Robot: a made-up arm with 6 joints. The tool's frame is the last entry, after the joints.
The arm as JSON. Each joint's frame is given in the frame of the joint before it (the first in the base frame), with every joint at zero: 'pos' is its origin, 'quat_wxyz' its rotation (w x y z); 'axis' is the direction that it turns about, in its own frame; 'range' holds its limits. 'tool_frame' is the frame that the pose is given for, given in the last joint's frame.
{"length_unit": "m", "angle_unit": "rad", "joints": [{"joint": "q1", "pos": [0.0, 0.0, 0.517], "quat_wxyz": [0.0, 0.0, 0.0, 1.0], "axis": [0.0, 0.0, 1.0], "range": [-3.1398, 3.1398]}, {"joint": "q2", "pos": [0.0, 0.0, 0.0], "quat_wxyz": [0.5, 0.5, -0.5, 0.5], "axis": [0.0, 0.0, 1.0], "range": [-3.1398, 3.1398]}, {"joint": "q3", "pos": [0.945, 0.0, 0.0], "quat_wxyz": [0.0, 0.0, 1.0, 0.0], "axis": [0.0, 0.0, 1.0], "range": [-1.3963, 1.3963]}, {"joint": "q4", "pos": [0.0, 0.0, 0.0], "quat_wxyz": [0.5, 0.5, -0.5, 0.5], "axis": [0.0, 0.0, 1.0], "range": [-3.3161, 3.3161]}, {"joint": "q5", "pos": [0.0, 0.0, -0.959], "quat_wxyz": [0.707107, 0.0, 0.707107, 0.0], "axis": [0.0, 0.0, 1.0], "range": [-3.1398, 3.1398]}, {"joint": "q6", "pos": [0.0, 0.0, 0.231], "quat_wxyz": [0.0, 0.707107, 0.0, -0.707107], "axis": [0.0, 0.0, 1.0], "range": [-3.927, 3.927]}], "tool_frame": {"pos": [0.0, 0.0, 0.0], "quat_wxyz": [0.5, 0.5, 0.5, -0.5]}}
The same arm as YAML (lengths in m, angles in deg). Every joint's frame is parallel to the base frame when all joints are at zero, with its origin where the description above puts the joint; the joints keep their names.
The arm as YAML. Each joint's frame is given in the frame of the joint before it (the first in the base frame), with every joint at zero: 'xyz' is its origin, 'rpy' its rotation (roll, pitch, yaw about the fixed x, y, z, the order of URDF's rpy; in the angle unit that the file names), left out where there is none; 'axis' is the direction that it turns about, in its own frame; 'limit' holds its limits. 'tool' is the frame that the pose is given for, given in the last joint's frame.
units:
  length: m
  angle: deg
joints:
  - name: q1
    type: revolute
    origin:
      xyz: [0.0, 0.0, 0.517]
    axis: "+z"
    limit:
      lower: -179.9
      upper: 179.9
  - name: q2
    type: revolute
    origin:
      xyz: [0.0, 0.0, 0.0]
    axis: "+y"
    limit:
      lower: -179.9
      upper: 179.9
  - name: q3
    type: revolute
    origin:
      xyz: [0.0, 0.0, 0.945]
    axis: "-y"
    limit:
      lower: -80.0
      upper: 80.0
  - name: q4
    type: revolute
    origin:
      xyz: [0.0, 0.0, 0.0]
    axis: "-x"
    limit:
      lower: -190.0
      upper: 190.0
  - name: q5
    type: revolute
    origin:
      xyz: [0.959, 0.0, 0.0]
    axis: "-y"
    limit:
      lower: -179.9
      upper: 179.9
  - name: q6
    type: revolute
    origin:
      xyz: [0.0, -0.231, 0.0]
    axis: "-x"
    limit:
      lower: -225.0
      upper: 225.0
tool:
  origin:
    xyz: [0.0, 0.0, 0.0]

